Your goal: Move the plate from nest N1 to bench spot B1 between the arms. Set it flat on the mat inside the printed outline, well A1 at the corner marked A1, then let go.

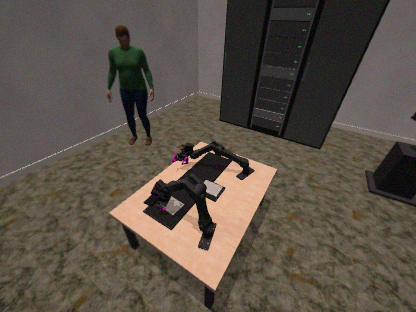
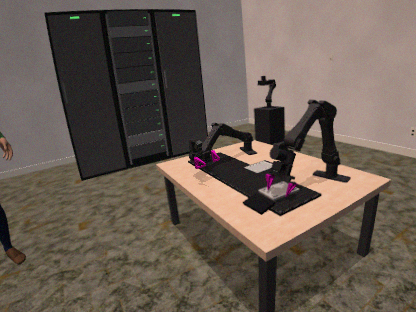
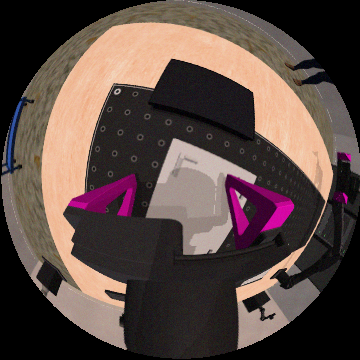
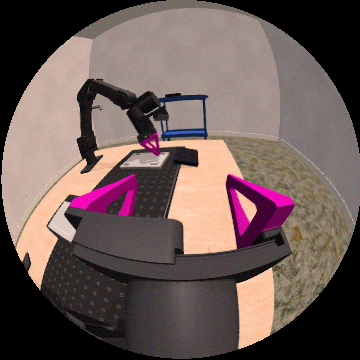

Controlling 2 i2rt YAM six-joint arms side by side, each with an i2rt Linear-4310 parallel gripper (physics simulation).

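Where they show: left gripper, between the fingertips: [image 1: 162, 204] [image 2: 277, 193] [image 3: 180, 178] [image 4: 158, 151]; right gripper, between the fingertips: [image 1: 177, 162] [image 2: 212, 161] [image 3: 343, 172] [image 4: 181, 178]; left arm's base, origin of its link: [image 1: 207, 235] [image 2: 331, 176] [image 4: 92, 163]; right arm's base, origin of its link: [image 1: 245, 173] [image 2: 248, 151] [image 3: 278, 272].
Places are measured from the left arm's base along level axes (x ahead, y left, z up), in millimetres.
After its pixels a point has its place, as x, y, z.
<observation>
The pale grey block at the nest [image 1: 175, 206] @(296, -127, 24) [image 2: 275, 194] @(391, -120, 24) [image 3: 175, 210] @(353, -108, 25) [image 4: 145, 159] @(344, -148, 25) lies flat on the black perforated board [image 1: 170, 220] @(280, -14, 13) [image 2: 235, 175] @(300, -452, 13) [image 3: 117, 130] @(442, -37, 13), with small corner marks; I cannot tell plate from nest there, or see wells. My left gripper [image 2: 280, 185] [image 3: 180, 178] @(392, -110, 33) is open, pointing down close over this block, one finger toward each side; its shadow falls on it. A pale pad [image 1: 213, 189] @(79, -397, 15) [image 2: 257, 166] @(117, -426, 15) [image 4: 62, 221] @(99, -428, 15) between the arms looks like the mat; its outline and A1 mark are unreadable. My right gripper [image 1: 180, 160] @(444, -480, 138) [image 2: 207, 159] @(444, -480, 138) [image 4: 181, 178] @(444, -480, 138) is open and empty, beyond the board's far end.
A black slab [image 1: 152, 201] @(481, -111, 27) [image 2: 258, 203] @(503, -138, 21) [image 3: 205, 97] @(484, -133, 25) [image 4: 186, 156] @(494, -165, 21) lies against the board's edge beside the nest. The wooden table [image 1: 240, 210] @(-173, -272, 0) [image 2: 345, 200] @(224, 157, 0) carries both arms. A person [image 1: 131, 70], server racks [image 1: 280, 75] [image 2: 130, 90] and a blue cart [image 4: 185, 133] stand away from it.
</observation>
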